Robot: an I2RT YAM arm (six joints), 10 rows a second.
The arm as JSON. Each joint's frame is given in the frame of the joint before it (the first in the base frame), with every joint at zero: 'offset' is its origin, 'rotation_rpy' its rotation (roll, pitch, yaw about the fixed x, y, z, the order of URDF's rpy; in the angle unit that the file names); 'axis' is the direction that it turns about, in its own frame. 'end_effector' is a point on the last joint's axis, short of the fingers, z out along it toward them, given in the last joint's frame.
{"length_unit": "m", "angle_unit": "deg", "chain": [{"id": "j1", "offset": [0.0, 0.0, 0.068], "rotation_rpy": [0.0, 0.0, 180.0], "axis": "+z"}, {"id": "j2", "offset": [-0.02, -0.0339, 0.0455], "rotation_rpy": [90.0, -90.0, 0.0], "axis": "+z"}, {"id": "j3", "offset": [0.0, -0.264, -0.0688], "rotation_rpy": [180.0, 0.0, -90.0], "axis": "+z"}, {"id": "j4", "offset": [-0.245, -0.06, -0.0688], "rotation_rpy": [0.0, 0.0, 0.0], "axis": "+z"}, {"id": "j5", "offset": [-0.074, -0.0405, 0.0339], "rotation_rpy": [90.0, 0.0, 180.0], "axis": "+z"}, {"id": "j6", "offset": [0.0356, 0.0, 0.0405], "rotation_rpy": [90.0, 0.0, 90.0], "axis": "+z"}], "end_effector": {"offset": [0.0, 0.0, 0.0], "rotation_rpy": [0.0, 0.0, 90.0]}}
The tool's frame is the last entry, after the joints.
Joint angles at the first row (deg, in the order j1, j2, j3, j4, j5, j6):
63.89, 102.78, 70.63, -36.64, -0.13, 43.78
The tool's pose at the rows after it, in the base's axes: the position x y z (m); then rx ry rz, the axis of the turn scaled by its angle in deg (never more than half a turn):
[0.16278, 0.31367, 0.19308, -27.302, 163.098, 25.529]
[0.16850, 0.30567, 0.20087, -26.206, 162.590, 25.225]
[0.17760, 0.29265, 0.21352, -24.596, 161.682, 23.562]
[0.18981, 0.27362, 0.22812, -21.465, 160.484, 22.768]
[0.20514, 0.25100, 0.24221, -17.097, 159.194, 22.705]
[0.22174, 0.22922, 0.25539, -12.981, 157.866, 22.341]
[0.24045, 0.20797, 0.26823, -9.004, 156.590, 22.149]
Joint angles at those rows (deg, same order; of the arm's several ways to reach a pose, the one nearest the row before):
62.54, 101.55, 69.98, -36.80, -0.34, 43.60
61.13, 100.04, 69.95, -37.97, -0.09, 42.83
58.84, 97.88, 70.39, -40.49, 0.92, 41.36
55.42, 94.92, 70.31, -42.50, 1.54, 39.87
50.91, 92.02, 70.22, -43.90, 1.52, 38.32
46.10, 90.09, 71.04, -45.36, 1.32, 36.40
40.93, 89.22, 72.86, -46.78, 0.63, 34.20

